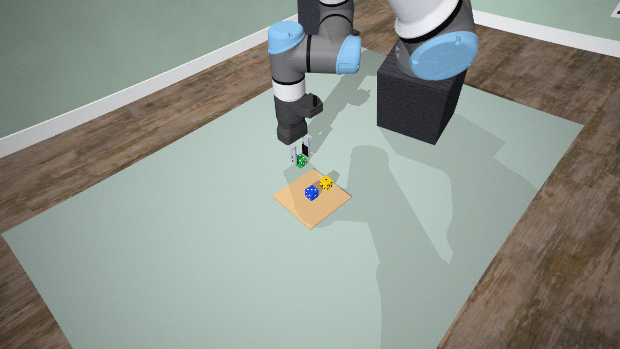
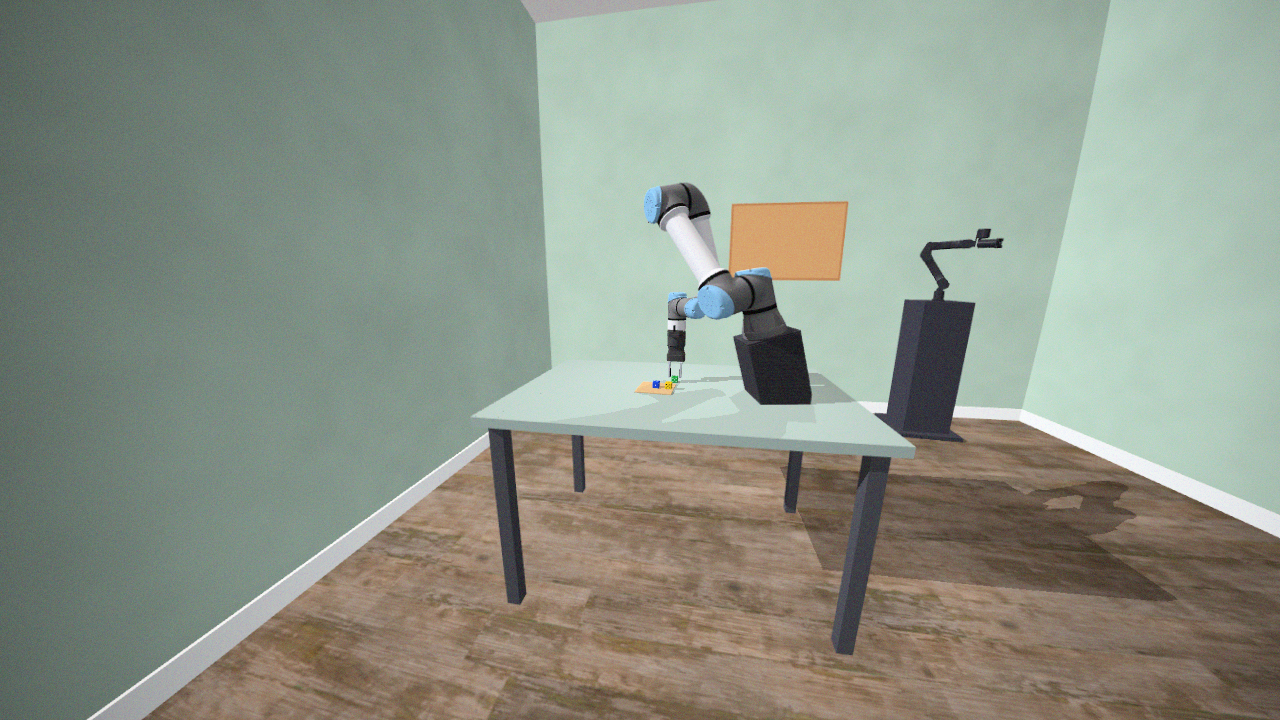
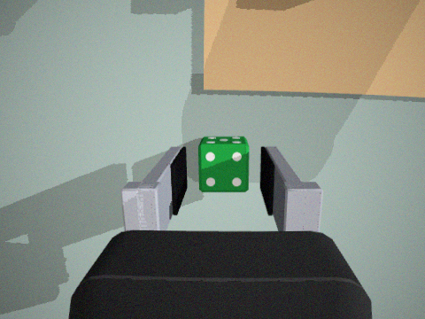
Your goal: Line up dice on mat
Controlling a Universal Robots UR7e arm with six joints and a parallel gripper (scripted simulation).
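My gripper is now 3 cm above the green die. From my hand the other things lie so: yellow die (1 cm ahead, 11 cm to the left, 2 cm below); then blue die (6 cm ahead, 11 cm to the left, 2 cm below); then orange mat (6 cm ahead, 11 cm to the left, 4 cm below).
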